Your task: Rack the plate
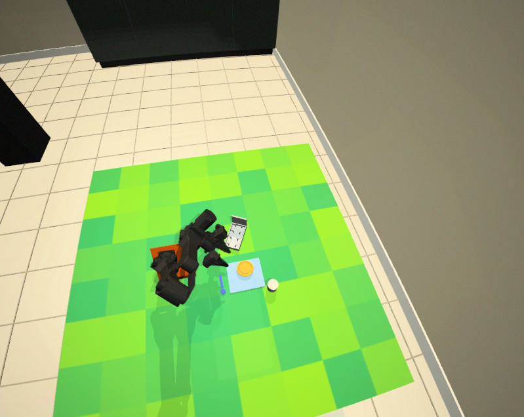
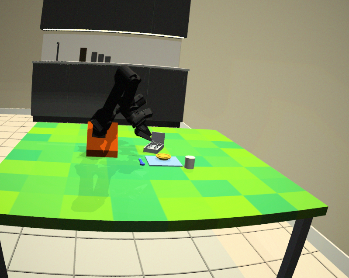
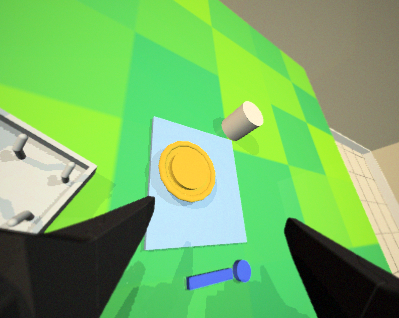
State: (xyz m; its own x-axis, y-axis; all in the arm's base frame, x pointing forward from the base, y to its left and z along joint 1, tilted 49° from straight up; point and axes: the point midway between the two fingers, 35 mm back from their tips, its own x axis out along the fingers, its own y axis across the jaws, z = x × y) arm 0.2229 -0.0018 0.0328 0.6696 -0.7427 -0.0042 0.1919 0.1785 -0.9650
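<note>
Right now the yellow plate is 6 cm ahead of my gripper tip, 2 cm to the right of it and 8 cm below it. Round my gripper tip: blue piece: 5 cm behind, 8 cm to the right, 9 cm below; dish rack: 4 cm ahead, 14 cm to the left, 7 cm below; light blue mat: 6 cm ahead, 5 cm to the right, 9 cm below.
</note>
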